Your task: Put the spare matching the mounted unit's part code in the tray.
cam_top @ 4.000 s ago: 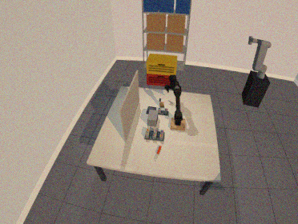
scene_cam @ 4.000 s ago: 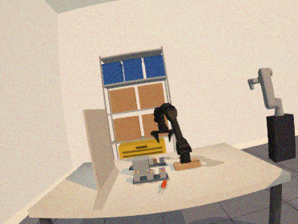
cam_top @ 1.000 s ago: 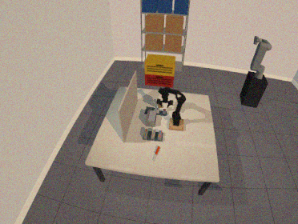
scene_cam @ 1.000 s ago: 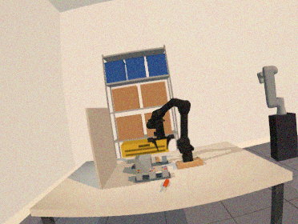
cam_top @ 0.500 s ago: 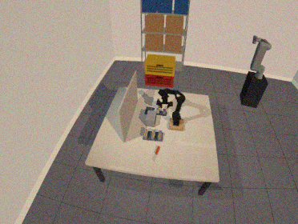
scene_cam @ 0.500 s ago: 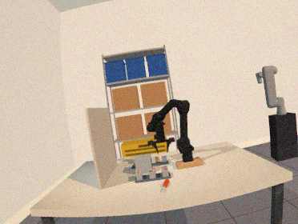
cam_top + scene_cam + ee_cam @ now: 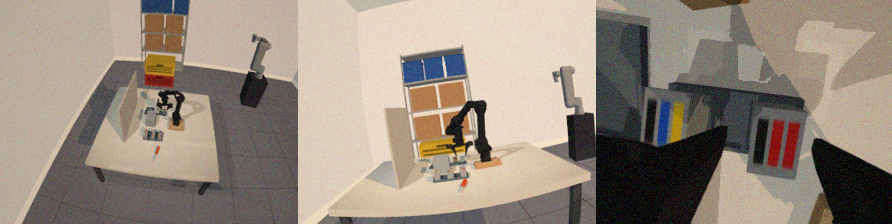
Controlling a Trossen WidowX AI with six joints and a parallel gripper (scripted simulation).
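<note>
Right now my gripper tip is 40 mm above the dark grey holder, 30 mm short of it and 10 mm to the right of it. Round my gripper tip: tan box (120 mm to the right, 80 mm ahead, 40 mm below); grey tray (180 mm ahead, 50 mm below, 10 mm to the left); grey mounted unit (190 mm to the left, 110 mm ahead).
</note>
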